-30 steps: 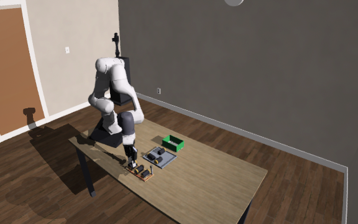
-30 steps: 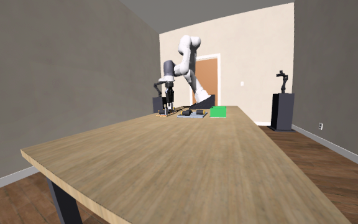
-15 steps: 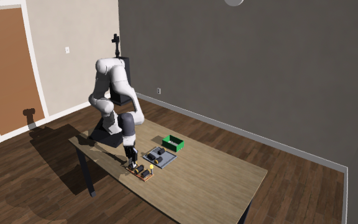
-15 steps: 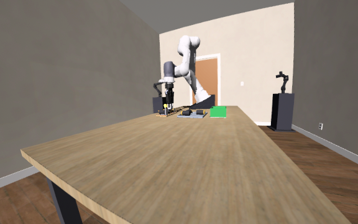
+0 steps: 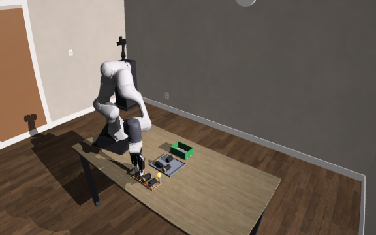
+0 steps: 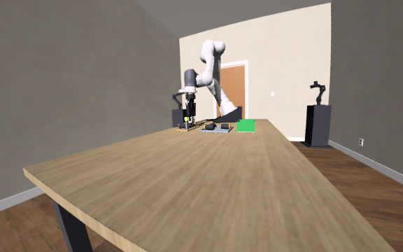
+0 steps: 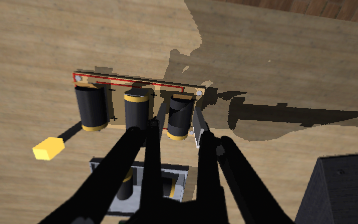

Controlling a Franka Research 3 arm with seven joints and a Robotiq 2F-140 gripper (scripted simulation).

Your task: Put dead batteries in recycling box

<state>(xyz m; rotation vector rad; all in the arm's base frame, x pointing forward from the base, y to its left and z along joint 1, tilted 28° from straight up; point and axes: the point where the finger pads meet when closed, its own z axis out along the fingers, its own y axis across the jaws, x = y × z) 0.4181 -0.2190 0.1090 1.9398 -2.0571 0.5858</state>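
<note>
Now: the bulb 16 cm ahead of my hand, 3 cm to the left of it and 3 cm above it. Also, from my hand: green recycling box 8 cm ahead, 40 cm to the left, 4 cm below; grey tray 8 cm ahead, 22 cm to the left, 5 cm below.
</note>
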